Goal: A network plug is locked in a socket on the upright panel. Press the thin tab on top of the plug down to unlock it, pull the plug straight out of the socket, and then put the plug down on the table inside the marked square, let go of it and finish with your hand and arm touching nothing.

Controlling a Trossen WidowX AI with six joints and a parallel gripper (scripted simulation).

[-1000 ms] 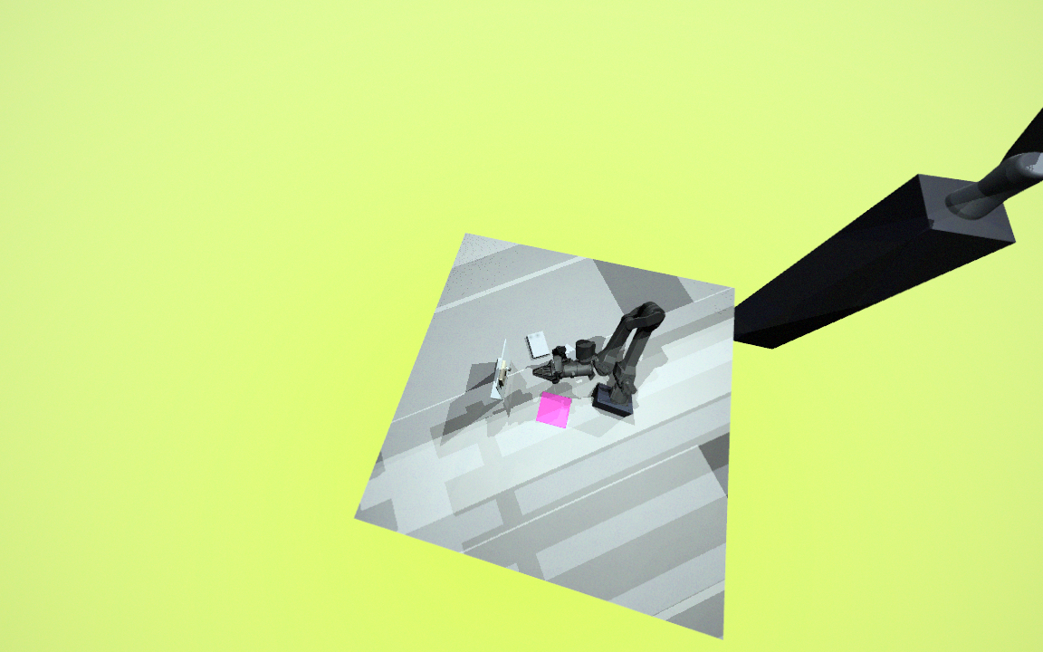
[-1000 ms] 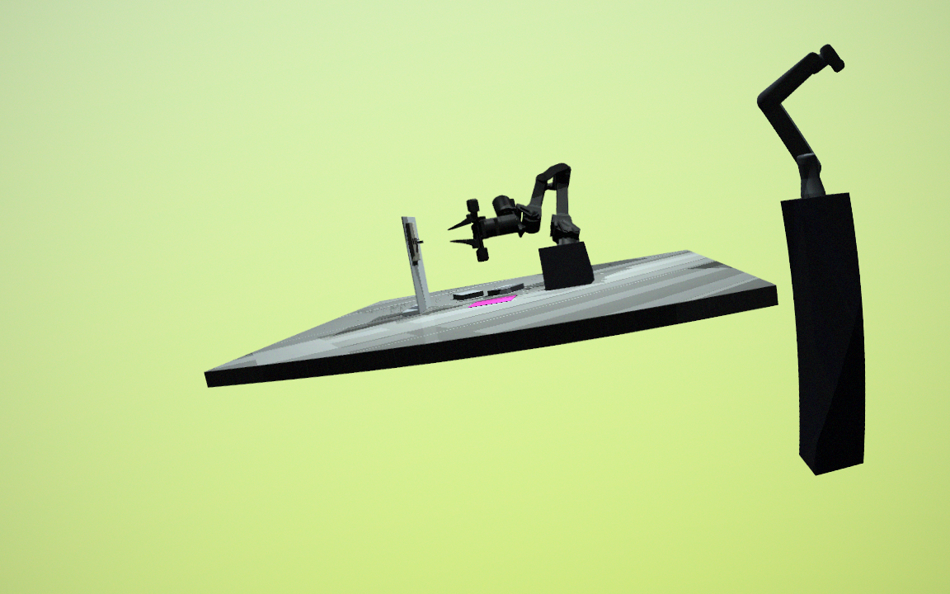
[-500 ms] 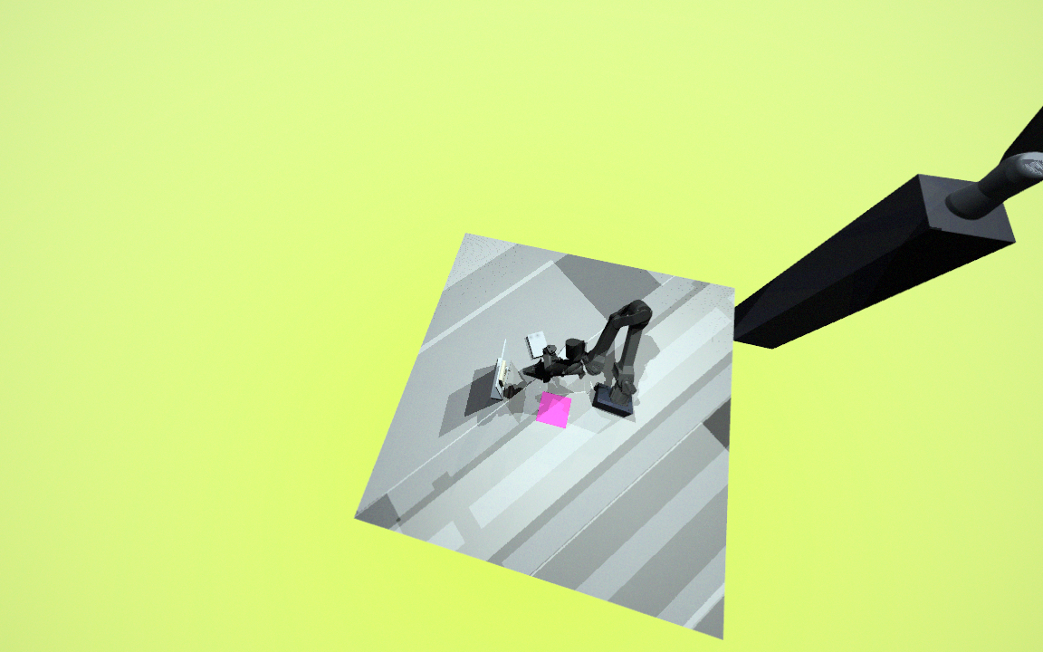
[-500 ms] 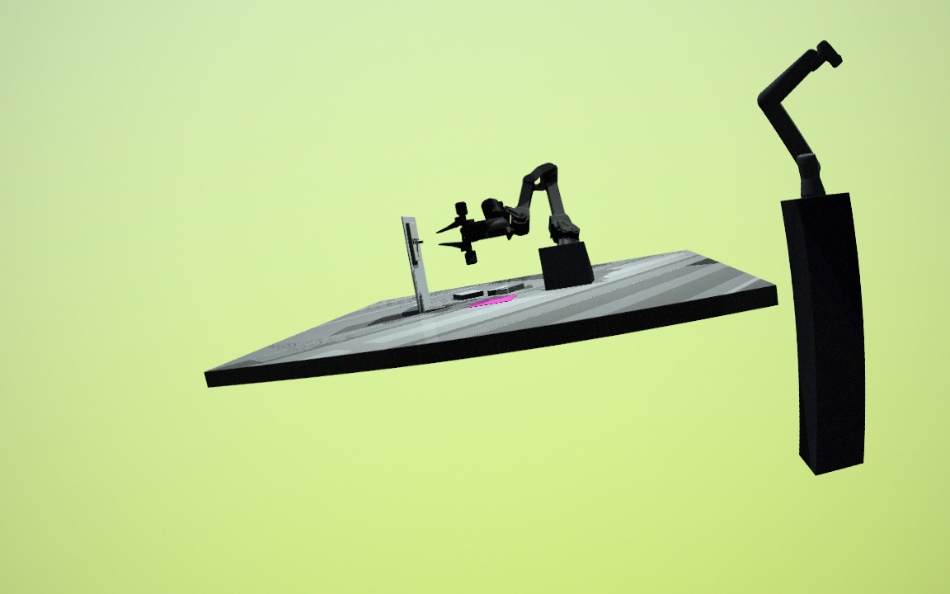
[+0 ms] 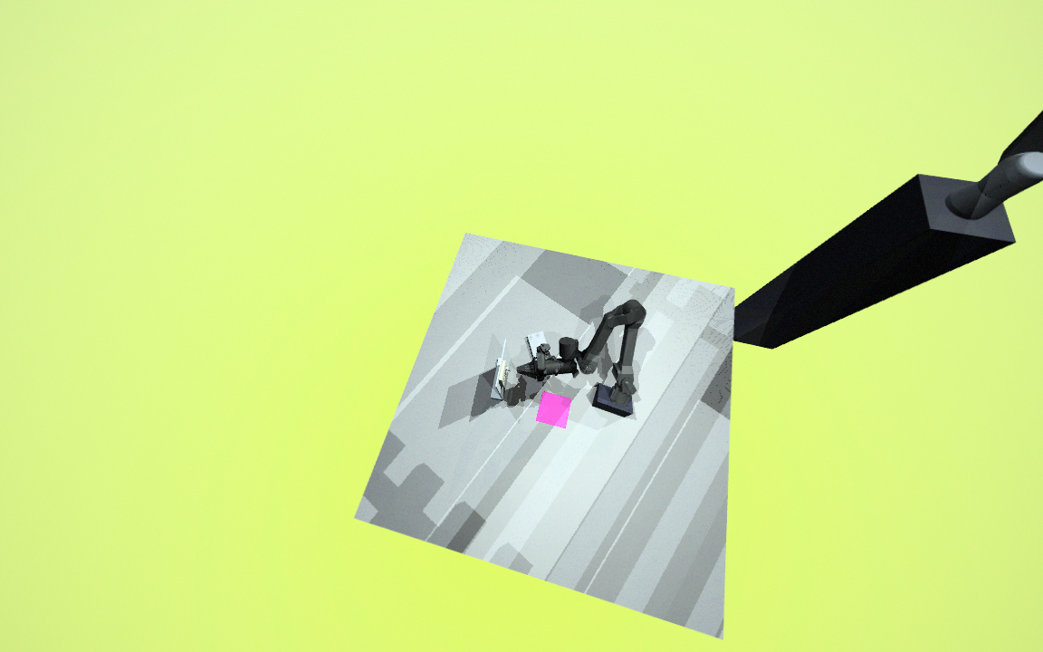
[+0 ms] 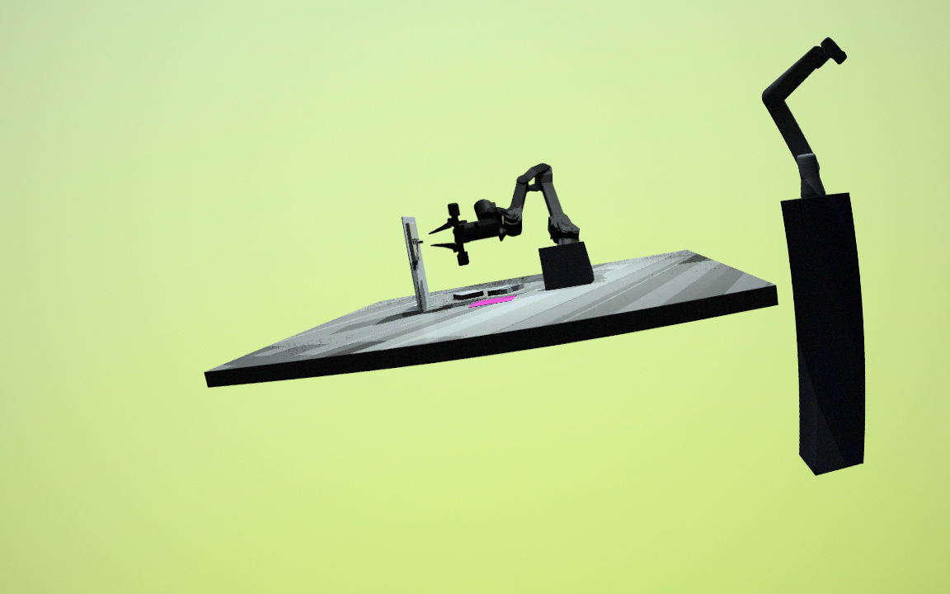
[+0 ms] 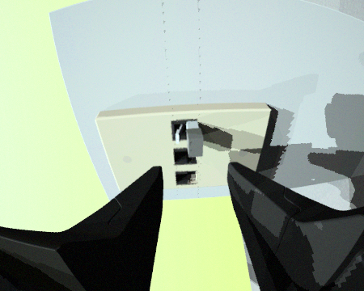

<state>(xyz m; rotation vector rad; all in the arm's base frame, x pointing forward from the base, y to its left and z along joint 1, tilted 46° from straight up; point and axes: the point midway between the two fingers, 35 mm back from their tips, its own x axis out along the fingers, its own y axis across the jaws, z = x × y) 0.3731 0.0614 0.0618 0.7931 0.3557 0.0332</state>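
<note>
My gripper tip is now 40 mm short of the grey network plug. Round my gripper tip: upright panel: 60 mm ahead, 20 mm to the left, 70 mm below; then pink marked square: 170 mm behind, 80 mm to the left, 200 mm below.
</note>
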